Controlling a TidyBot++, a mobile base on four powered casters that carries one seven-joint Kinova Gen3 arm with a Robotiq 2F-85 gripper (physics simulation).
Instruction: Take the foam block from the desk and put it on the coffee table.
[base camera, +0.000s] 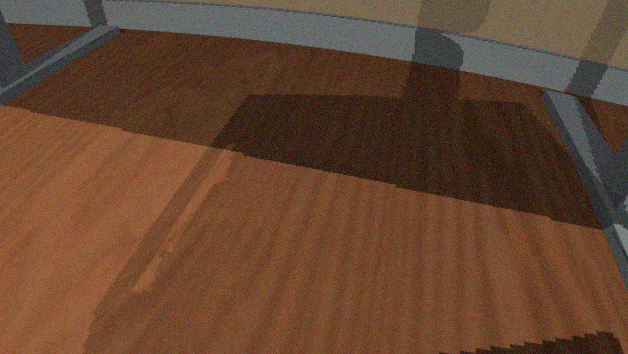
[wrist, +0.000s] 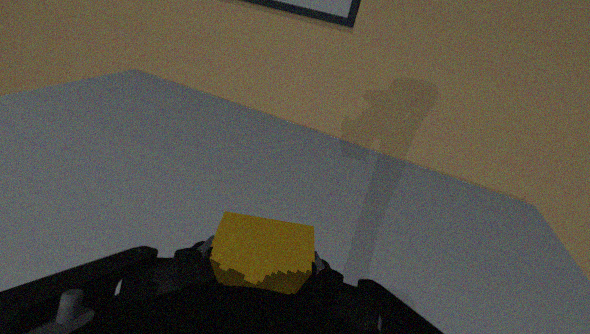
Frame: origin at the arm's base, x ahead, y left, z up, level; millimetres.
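Where they show: gripper, between the fingertips: (wrist: 262, 257).
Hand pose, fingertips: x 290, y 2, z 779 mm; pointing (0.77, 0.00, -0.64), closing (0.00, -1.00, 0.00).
Note:
After its pixels a point has its place.
The foam block (wrist: 263, 247) {x 280, y 2, z 805 mm} is yellow and shows at the lower middle of the wrist view, its lower part in jagged shadow. My gripper (wrist: 262, 257) {x 290, y 2, z 779 mm} is shut on it, with a dark finger on each side. Behind the block spreads a flat grey surface (wrist: 225, 150) {x 726, y 153, z 553 mm} with straight edges and two corners; whether it is the desk's top cannot be told for certain. In the base view, grey bars of a table-like frame stand at the left (base camera: 65, 59) {x 905, y 575, z -381 mm} and at the right (base camera: 575, 130). I cannot tell whether they belong to the desk or the coffee table.
The wooden floor (base camera: 300, 240) {x 366, y -15, z -397 mm} carries broad dark shadows. A grey strip (base camera: 250, 26) {x 1036, y 108, z -360 mm} runs along the foot of the tan wall (base camera: 325, 9) {x 993, y -88, z -298 mm} (wrist: 125, 35) {x 1222, y 700, z 670 mm}. A dark-edged frame (wrist: 345, 21) {x 963, y -107, z 889 mm} hangs at the top of the wrist view. An arm-shaped shadow crosses the wall and the grey surface.

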